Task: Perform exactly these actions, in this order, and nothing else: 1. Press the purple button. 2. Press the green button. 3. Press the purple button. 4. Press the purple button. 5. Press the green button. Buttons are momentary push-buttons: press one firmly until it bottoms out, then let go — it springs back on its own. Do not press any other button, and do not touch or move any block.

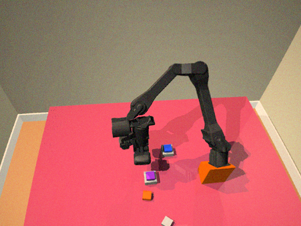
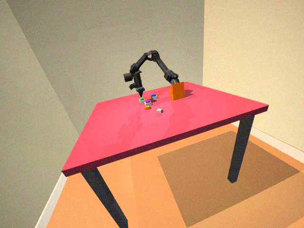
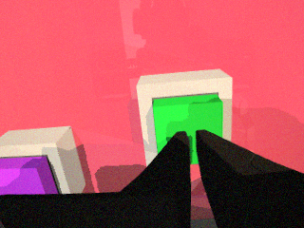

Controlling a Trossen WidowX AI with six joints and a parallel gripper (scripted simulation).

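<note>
My gripper tip is 20 mm above the green button. Also, from my gripper tip: orange block 170 mm to the left, 40 mm below, 10 mm ahead; blue button 120 mm behind, 20 mm below, 10 mm to the right; purple button 100 mm to the left, 20 mm below, 20 mm behind.
</note>
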